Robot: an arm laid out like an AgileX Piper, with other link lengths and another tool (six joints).
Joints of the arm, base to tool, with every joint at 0 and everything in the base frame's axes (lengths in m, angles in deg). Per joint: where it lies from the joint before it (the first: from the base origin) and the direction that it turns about. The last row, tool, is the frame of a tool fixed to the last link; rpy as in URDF.
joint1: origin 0 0 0.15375 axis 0 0 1
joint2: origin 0 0 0 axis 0 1 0
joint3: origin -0.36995 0 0.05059 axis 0 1 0
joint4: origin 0.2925 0 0.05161 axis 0.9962 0 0.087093
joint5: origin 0 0 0 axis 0 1 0
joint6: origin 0.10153 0 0.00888 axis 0.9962 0 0.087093
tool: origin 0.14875 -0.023 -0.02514 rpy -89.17 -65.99 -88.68
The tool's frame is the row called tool.
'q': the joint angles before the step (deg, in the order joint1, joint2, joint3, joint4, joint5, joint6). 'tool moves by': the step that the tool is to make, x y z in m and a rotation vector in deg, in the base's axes. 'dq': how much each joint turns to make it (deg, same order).
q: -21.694, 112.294, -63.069, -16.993, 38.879, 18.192
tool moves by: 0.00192, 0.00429, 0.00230, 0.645, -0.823, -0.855
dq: 0.107, -0.459, 0.001, 1.217, -0.048, 0.130
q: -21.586, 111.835, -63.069, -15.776, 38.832, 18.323
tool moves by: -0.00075, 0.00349, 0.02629, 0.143, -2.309, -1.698
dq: -0.176, -3.687, -0.199, 1.750, 1.855, 0.000
